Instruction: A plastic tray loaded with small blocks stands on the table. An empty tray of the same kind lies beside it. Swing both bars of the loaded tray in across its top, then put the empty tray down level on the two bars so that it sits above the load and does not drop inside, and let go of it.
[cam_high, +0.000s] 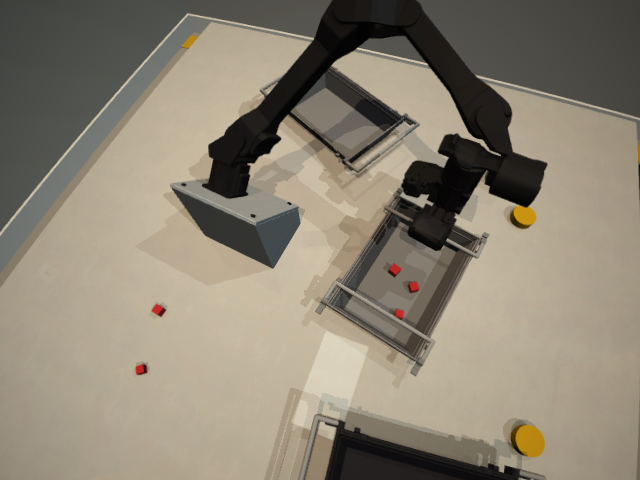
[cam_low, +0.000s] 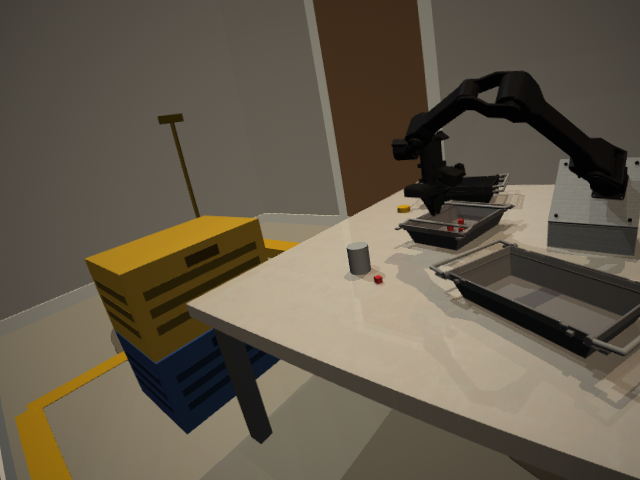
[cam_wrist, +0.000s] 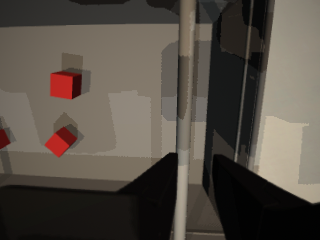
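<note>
Right now the empty tray is 33 cm behind my gripper tip, 21 cm to the left of it and 4 cm below it. Also, from my gripper tip: red block (27 cm to the left, 8 cm below).
</note>
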